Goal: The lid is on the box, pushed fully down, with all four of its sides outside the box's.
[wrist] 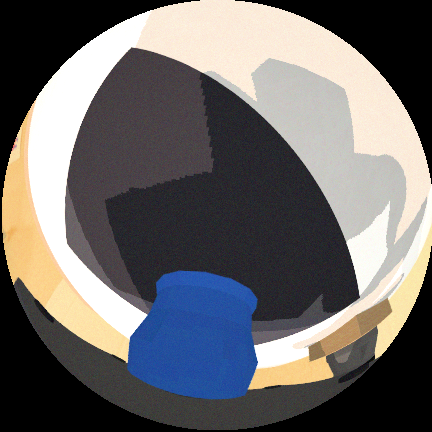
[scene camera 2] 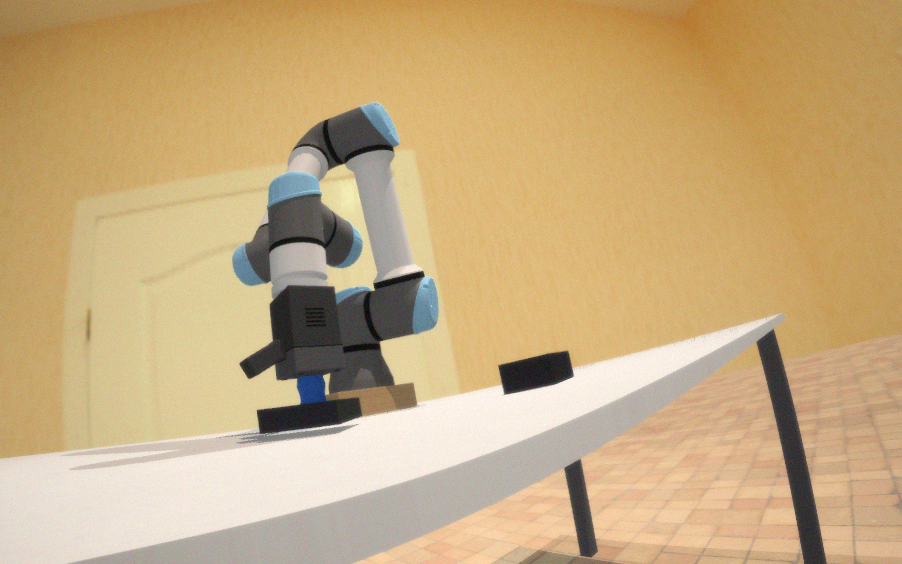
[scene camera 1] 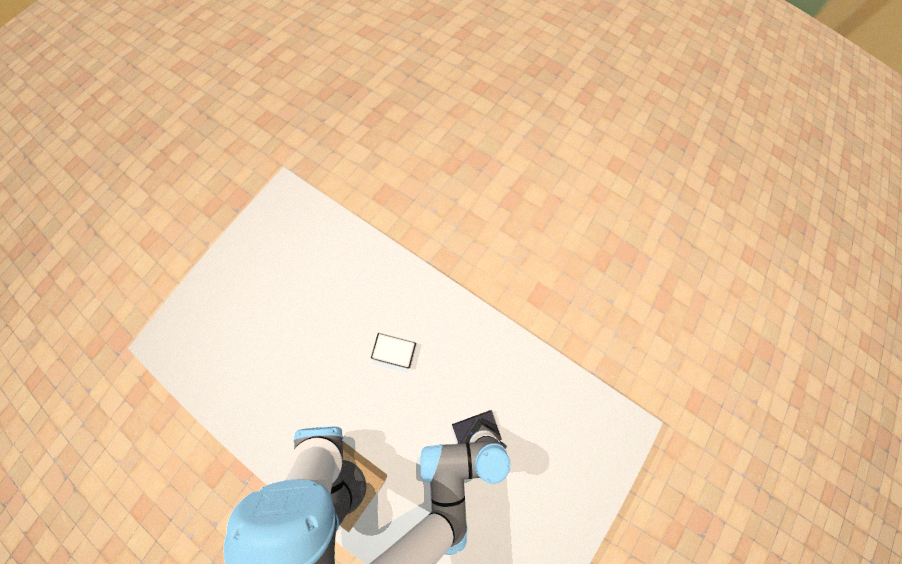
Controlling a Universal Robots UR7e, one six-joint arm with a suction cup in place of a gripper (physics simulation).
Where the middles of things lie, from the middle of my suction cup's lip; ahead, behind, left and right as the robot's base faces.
Scene:
My suction cup is 2 cm above the lid [scene camera 2: 334,412]. The rest, counted from my suction cup: box [scene camera 2: 549,369] 36 cm to the left, 2 cm below.

